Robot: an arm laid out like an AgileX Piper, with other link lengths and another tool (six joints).
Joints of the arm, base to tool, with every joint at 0 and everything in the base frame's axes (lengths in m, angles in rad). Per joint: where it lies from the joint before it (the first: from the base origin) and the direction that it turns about. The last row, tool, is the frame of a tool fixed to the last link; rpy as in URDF.
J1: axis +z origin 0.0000 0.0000 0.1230
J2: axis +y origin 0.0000 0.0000 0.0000
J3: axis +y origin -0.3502 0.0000 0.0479
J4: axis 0.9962 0 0.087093 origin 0.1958 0.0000 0.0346
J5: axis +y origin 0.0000 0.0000 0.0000
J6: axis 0.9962 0 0.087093 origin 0.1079 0.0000 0.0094
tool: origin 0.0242 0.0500 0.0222 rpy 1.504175 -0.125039 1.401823
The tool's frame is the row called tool.
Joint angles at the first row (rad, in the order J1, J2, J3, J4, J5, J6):
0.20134 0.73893 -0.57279 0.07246 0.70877 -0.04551
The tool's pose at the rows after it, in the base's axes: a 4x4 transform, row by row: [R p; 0 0 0 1], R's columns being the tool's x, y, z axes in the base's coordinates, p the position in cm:
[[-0.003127 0.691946 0.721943 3.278], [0.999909 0.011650 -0.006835 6.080], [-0.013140 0.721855 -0.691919 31.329], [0 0 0 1]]
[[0.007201 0.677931 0.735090 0.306], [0.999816 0.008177 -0.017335 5.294], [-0.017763 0.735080 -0.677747 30.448], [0 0 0 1]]
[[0.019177 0.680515 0.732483 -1.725], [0.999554 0.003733 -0.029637 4.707], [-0.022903 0.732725 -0.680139 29.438], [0 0 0 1]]
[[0.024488 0.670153 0.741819 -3.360], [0.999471 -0.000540 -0.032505 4.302], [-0.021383 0.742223 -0.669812 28.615], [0 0 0 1]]
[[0.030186 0.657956 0.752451 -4.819], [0.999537 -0.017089 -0.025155 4.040], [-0.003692 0.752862 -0.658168 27.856], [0 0 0 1]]
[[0.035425 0.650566 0.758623 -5.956], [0.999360 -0.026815 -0.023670 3.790], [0.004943 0.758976 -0.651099 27.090], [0 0 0 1]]
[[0.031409 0.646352 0.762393 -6.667], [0.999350 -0.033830 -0.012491 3.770], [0.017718 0.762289 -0.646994 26.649], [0 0 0 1]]
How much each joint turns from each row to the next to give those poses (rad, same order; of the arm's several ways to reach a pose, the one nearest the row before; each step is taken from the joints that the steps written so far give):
-0.00004 -0.14541 0.00003 -0.03831 0.11054 0.03781
-0.00001 -0.12466 -0.00003 -0.01931 0.10640 0.01497
0.00003 -0.08503 0.00002 -0.01482 0.08930 0.01383
0.00006 -0.07499 -0.00003 -0.00551 0.06100 0.00479
-0.00003 -0.07123 0.00001 0.00549 0.05188 0.01129
-0.00003 -0.05721 0.00000 0.00002 0.04612 0.00812
0.00002 -0.03443 0.00000 0.01091 0.02631 0.00218

